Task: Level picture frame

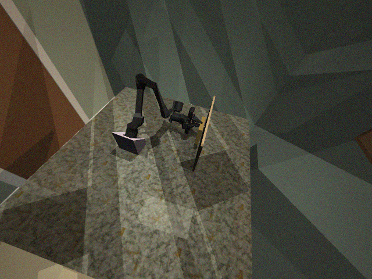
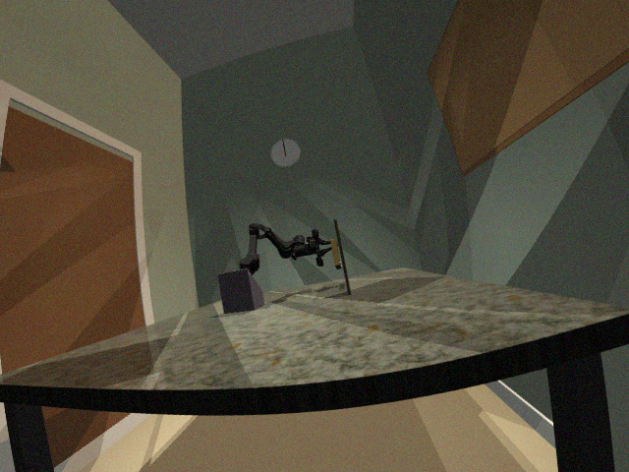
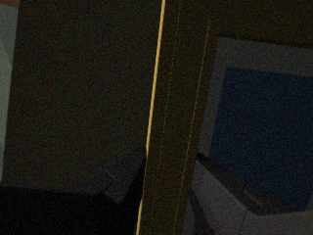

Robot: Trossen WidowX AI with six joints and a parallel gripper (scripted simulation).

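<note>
Now: the picture frame 50 mm below my gripper tip and 10 mm ahead of it. From my gripper tip the other things lie so: thin upright wall panel 70 mm below, 20 mm ahead.
</note>
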